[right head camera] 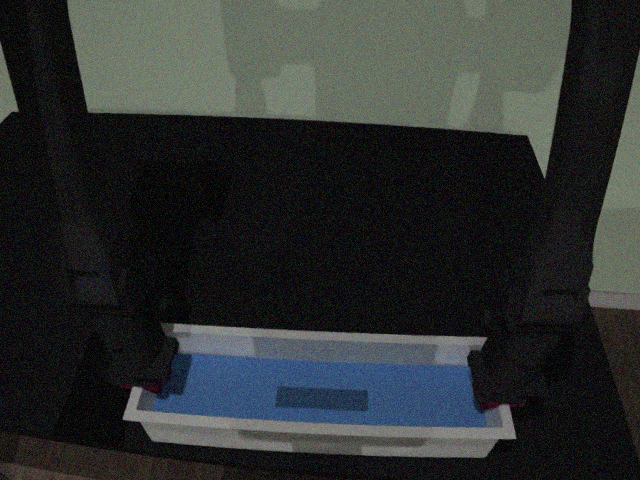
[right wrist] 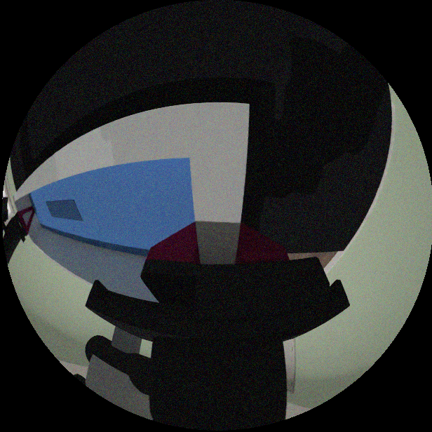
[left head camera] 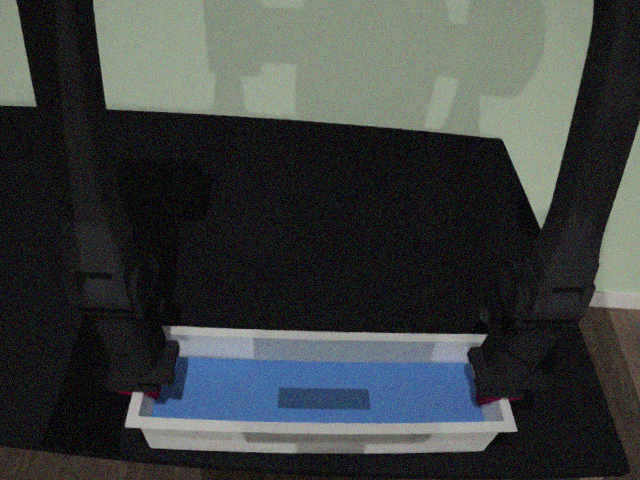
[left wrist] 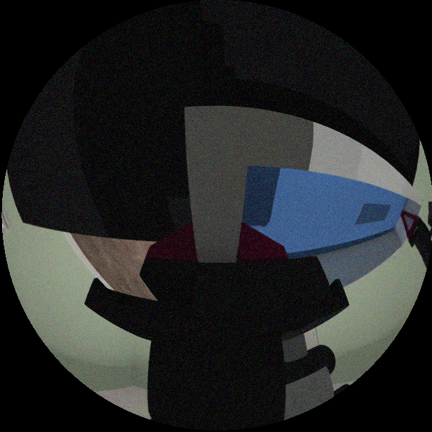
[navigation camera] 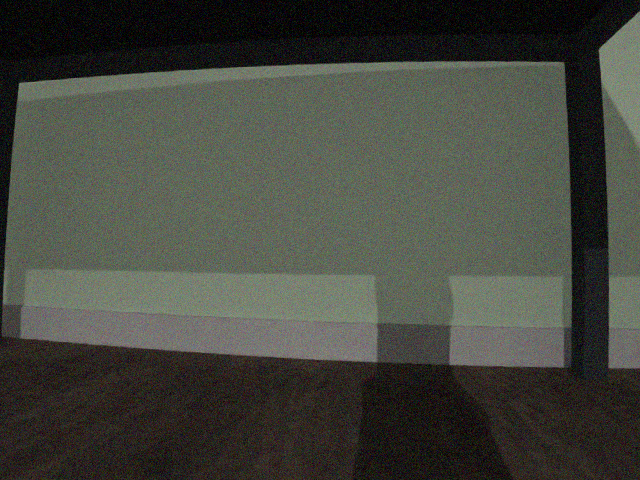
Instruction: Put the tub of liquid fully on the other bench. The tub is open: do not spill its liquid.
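The white open tub is upright and looks level over the front part of the black bench. Its blue liquid lies below the rim, with no spill visible. My left gripper is shut on the tub's left end rim. My right gripper is shut on its right end rim. The dark views do not show clearly whether the tub's base touches the bench.
The bench's front edge runs just below the tub in the head views. Brown floor shows beyond its right edge, and a green wall stands behind. A dark bench leg stands at the right of the navigation view.
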